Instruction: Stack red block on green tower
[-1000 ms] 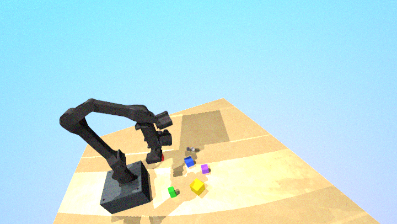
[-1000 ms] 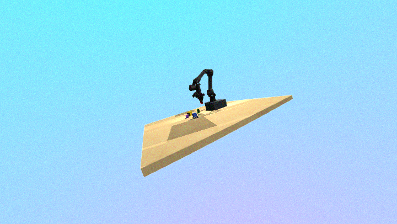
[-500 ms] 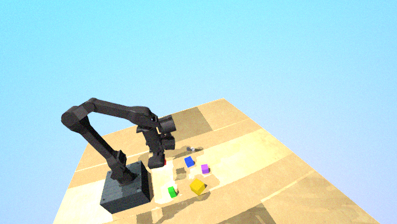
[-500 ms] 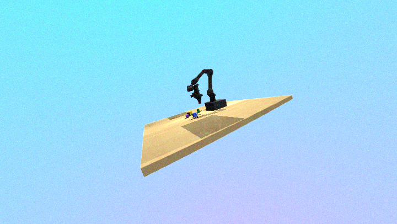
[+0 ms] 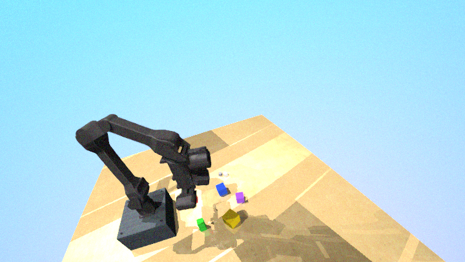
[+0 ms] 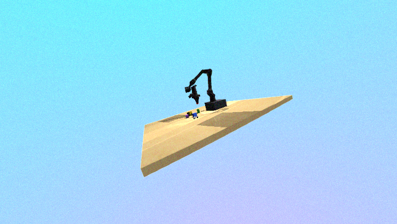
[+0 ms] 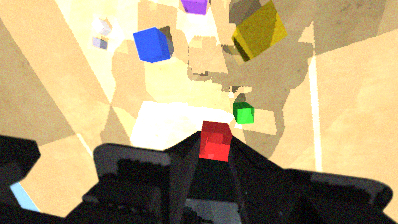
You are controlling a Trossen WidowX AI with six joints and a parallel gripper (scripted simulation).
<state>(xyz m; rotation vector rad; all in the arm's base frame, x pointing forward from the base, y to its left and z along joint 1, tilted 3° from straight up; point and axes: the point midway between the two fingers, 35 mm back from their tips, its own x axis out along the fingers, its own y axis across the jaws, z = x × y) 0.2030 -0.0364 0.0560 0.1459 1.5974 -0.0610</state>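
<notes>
Right now my gripper tip is 110 mm short of the yellow block, 100 mm above it and 60 mm to the left of it. Round my gripper tip: purple block (170 mm ahead, 110 mm below, 20 mm to the left); then red block (right at my gripper tip); then blue block (110 mm below, 110 mm ahead, 100 mm to the left).
</notes>
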